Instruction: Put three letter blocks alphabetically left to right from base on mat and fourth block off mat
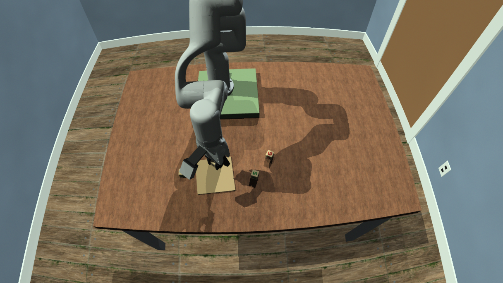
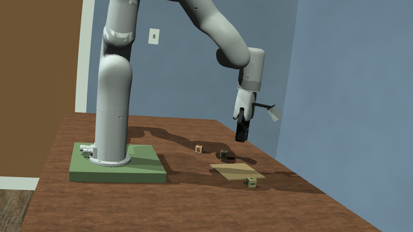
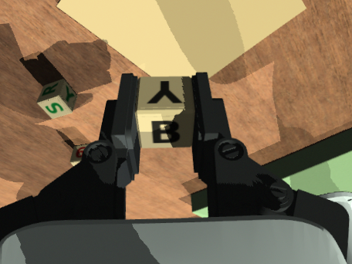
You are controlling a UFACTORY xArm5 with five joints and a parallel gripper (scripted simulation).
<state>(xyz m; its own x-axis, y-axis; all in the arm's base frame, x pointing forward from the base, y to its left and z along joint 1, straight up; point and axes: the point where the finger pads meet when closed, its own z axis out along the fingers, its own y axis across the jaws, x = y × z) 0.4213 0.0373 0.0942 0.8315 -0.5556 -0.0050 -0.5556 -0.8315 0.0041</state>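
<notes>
The tan mat lies 2 cm to the right of my hand and 12 cm below it. Round my hand: cream block 14 cm to the right, 11 cm below.
</notes>
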